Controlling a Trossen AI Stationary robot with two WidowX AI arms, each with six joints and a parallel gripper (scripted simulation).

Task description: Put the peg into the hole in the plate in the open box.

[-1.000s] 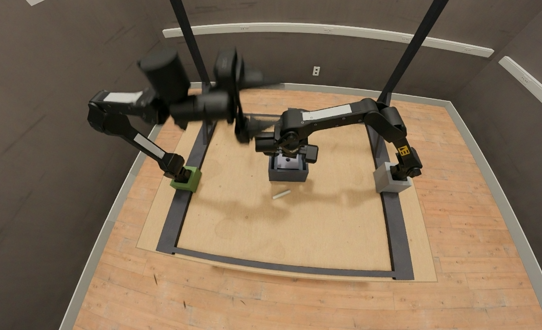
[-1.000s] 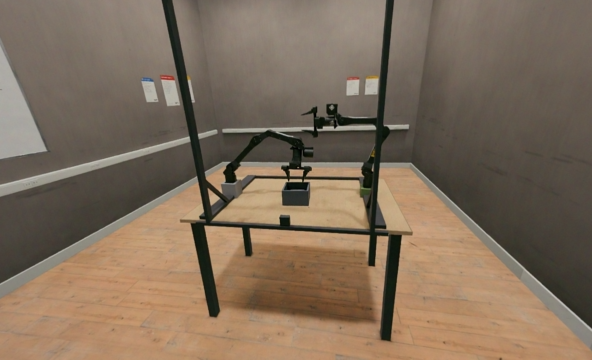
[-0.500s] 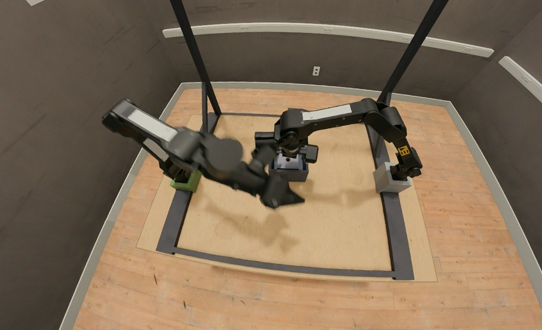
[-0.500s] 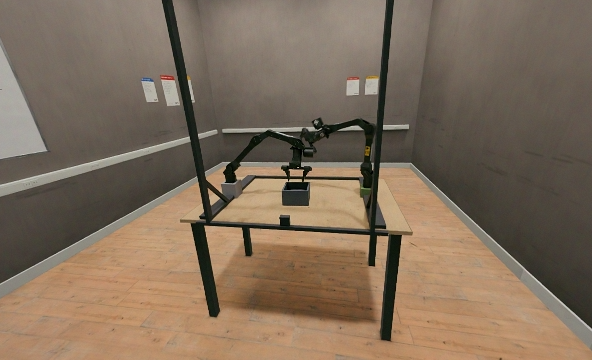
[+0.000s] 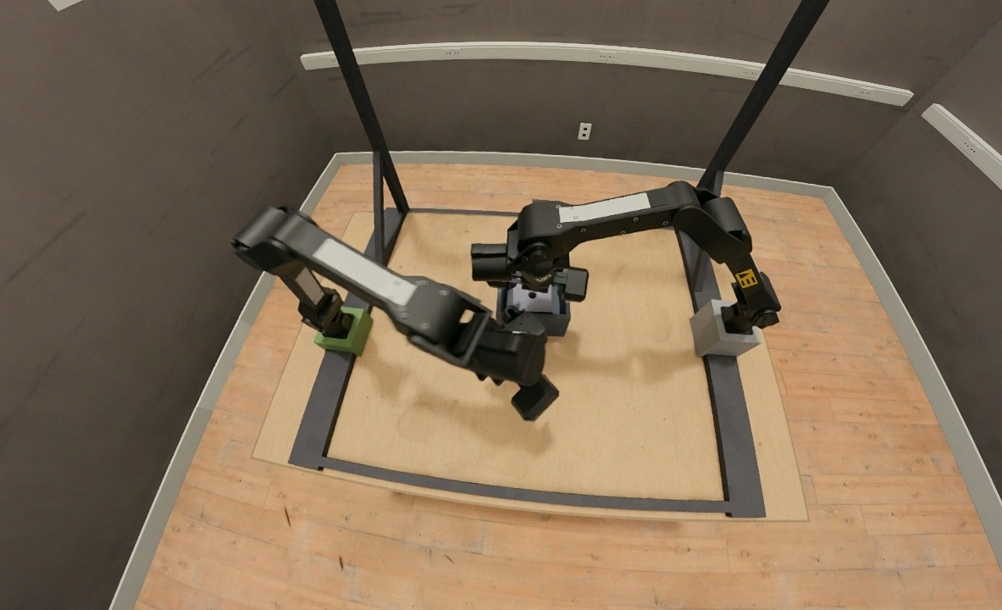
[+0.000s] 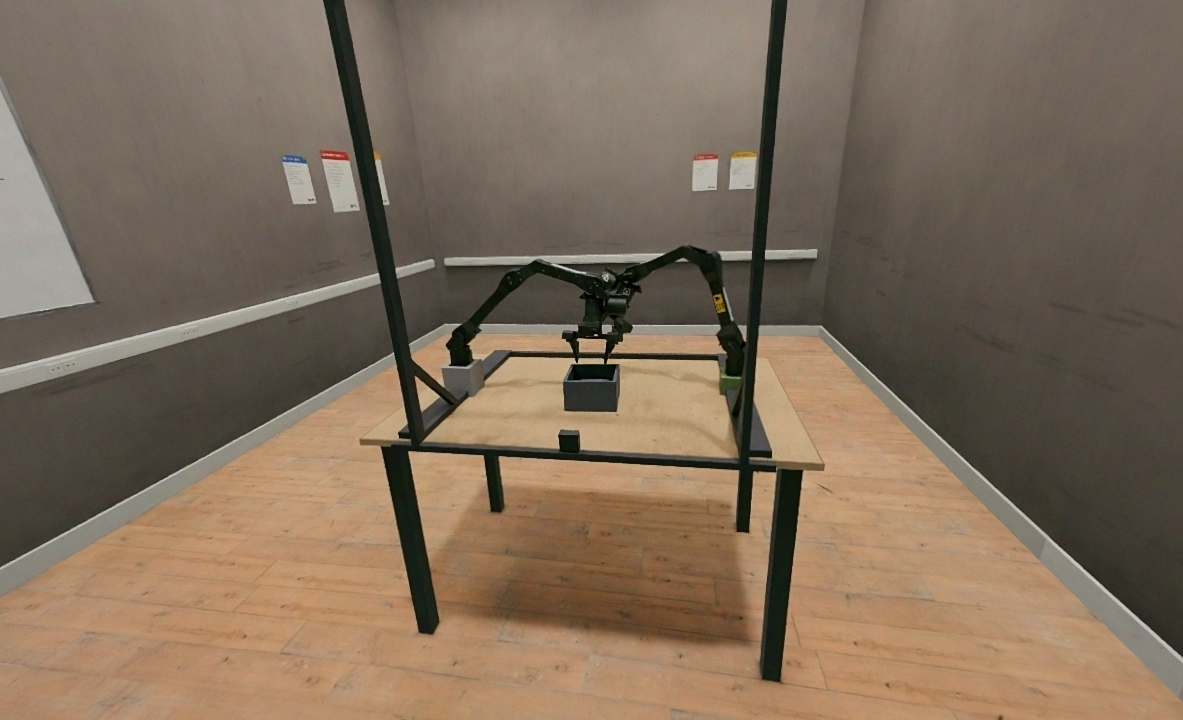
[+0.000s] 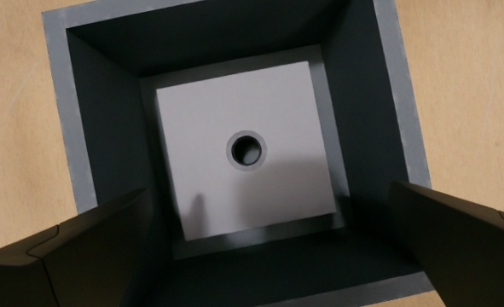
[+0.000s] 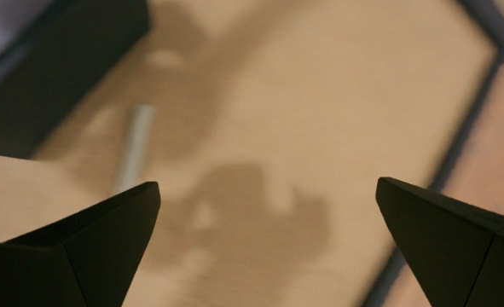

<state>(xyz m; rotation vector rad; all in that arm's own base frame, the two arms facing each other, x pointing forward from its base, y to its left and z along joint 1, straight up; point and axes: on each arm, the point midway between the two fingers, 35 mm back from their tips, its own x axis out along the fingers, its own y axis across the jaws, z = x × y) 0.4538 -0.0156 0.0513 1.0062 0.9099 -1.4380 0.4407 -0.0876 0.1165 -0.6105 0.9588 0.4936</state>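
Now: the peg 17 cm below my right hand and 7 cm behind it. The rest, counted from my right hand: dark border strip: 21 cm ahead, 17 cm below; then grey plate: 22 cm behind, 13 cm below, 3 cm to the left.
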